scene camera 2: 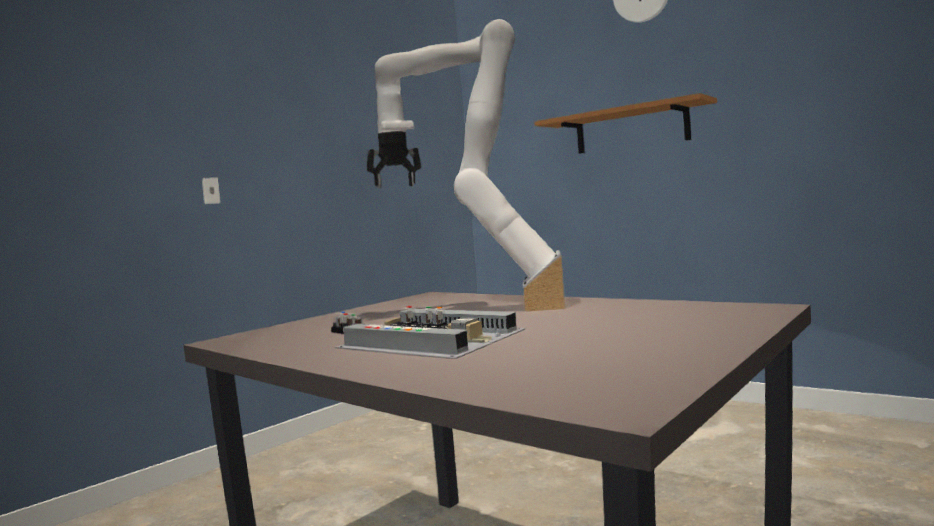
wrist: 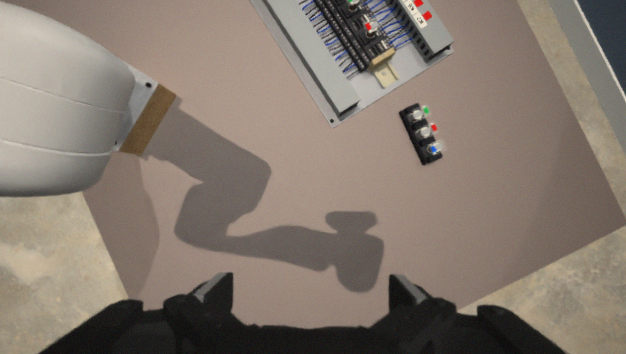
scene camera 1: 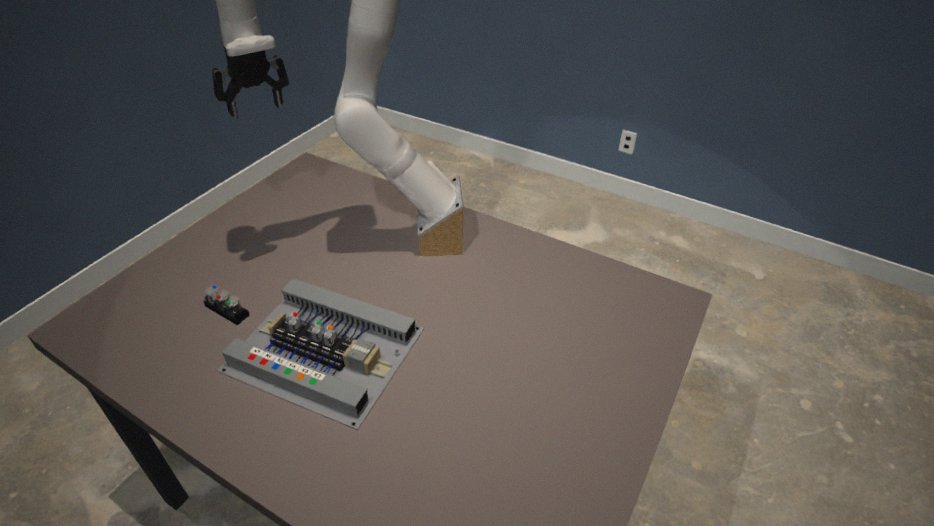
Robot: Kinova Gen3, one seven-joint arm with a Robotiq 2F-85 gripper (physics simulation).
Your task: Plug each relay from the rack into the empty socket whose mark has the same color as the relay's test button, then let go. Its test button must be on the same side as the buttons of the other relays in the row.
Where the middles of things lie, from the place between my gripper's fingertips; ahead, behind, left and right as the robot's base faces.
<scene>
I see the grey board (scene camera 1: pixel 375 384) 28 cm ahead of my hand, 25 cm to the left of it and 35 cm below it.
</scene>
